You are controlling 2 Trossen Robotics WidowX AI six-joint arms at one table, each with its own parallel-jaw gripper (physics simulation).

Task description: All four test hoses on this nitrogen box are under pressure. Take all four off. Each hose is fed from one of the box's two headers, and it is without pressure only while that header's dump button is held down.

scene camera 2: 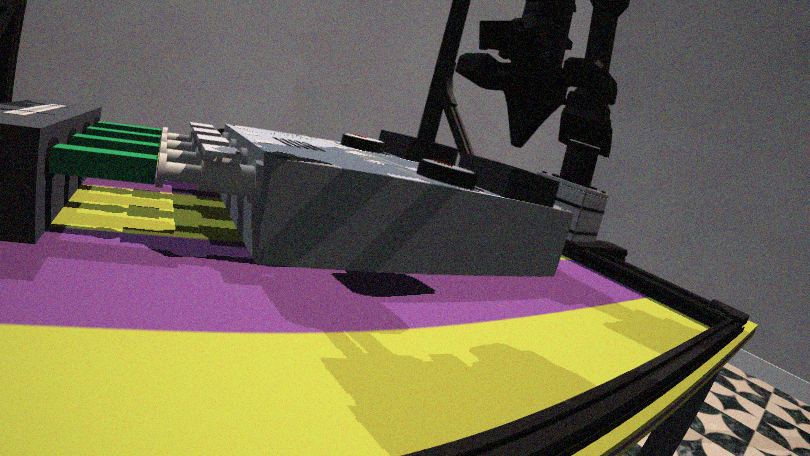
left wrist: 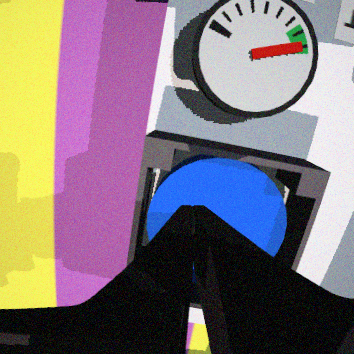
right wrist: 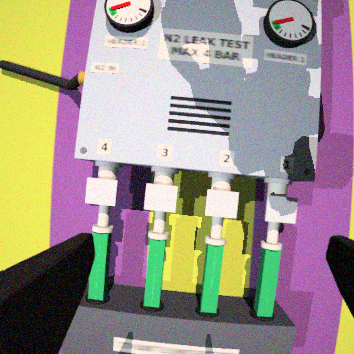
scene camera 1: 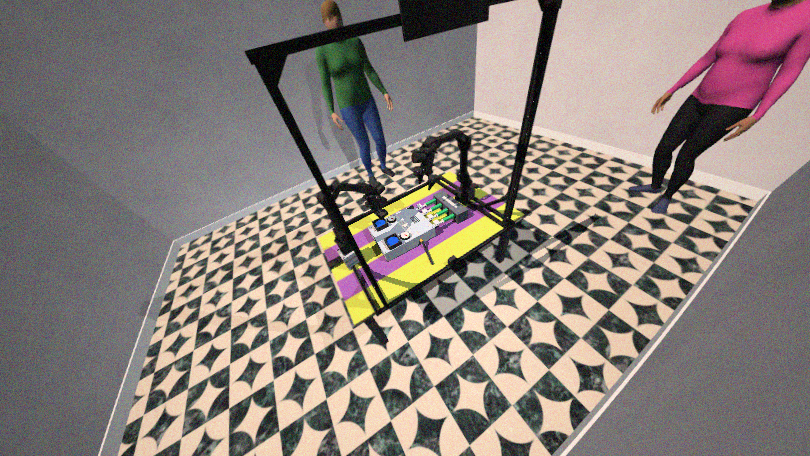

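Note:
The grey-white nitrogen box has four hoses with white couplings at its ports: 4, 3, 2 and the rightmost. All four sit at their ports. My left gripper is shut and empty above the far blue dump button; contact is not visible. The other blue button is nearer the camera. The header 1 gauge and header 2 gauge read in green. My right gripper is open and empty above the hoses.
A dark block holds the green hose ends. A black supply line leaves the box's side. A black frame surrounds the striped table. Two people stand beyond it.

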